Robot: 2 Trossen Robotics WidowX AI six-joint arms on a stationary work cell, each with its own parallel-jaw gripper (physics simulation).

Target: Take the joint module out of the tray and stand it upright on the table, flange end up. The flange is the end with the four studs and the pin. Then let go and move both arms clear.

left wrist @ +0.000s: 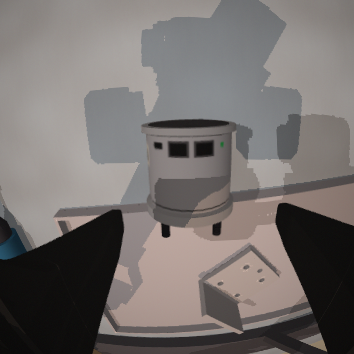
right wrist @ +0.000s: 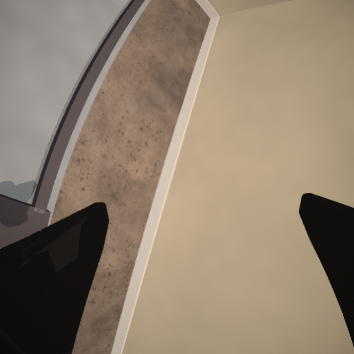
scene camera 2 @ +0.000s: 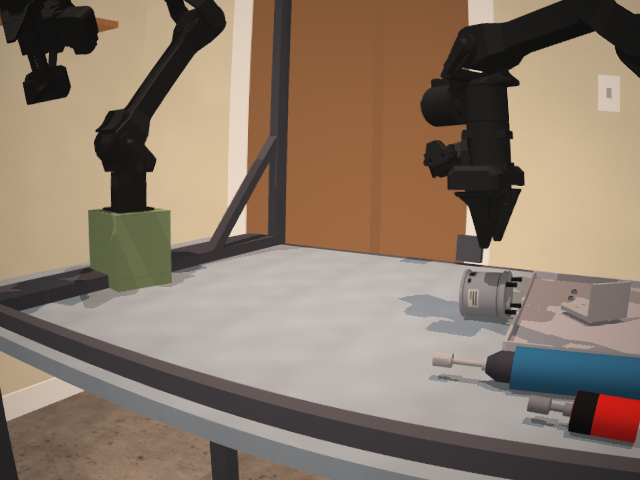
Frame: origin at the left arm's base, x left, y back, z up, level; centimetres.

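Seen in the pictures: left gripper, fingertip midpoint: (left wrist: 201,216) (scene camera 2: 491,244); right gripper, fingertip midpoint: (right wrist: 208,208) (scene camera 2: 20,73); right arm's base at its link origin: (scene camera 2: 128,210).
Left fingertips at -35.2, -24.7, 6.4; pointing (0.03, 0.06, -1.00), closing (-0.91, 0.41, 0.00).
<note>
A point is followed by its place in that frame, as x, y, z.
The grey joint module (scene camera 2: 480,295) @(-32.4, -26.1, 0.3) (left wrist: 190,167) @(-35.3, -25.7, 2.7) lies on its side on the table, beside the near end of the tray (scene camera 2: 508,343) @(-20.5, -24.5, -2.0) (left wrist: 90,214) @(-24.8, -23.7, -2.0). Its studded flange end points toward the tray, with stud tips at or over the tray's rim. Its dark, stud-free end faces away from the tray. My left gripper (scene camera 2: 491,242) @(-35.2, -24.7, 6.4) (left wrist: 201,216) @(-35.2, -24.7, 6.4) is open and empty, pointing down above the module, apart from it. My right gripper (right wrist: 208,208) @(-19.6, -81.9, 27.4) is open and empty, raised high at the upper left in the scene view, well away from the module.
A grey angle bracket (scene camera 2: 608,303) @(-31.1, -8.3, -0.1) (left wrist: 220,295) @(-31.7, -8.2, -1.5) lies in the tray. A blue tool (scene camera 2: 573,370) @(-8.0, -20.9, -0.4) (left wrist: 12,245) @(-13.1, -24.6, -0.8) and a red and black tool (scene camera 2: 615,415) @(0.6, -19.9, -0.9) lie in front of the tray. A green block (scene camera 2: 129,250) @(-39.9, -75.7, 2.6) stands under the right arm's base, at the table's left.
</note>
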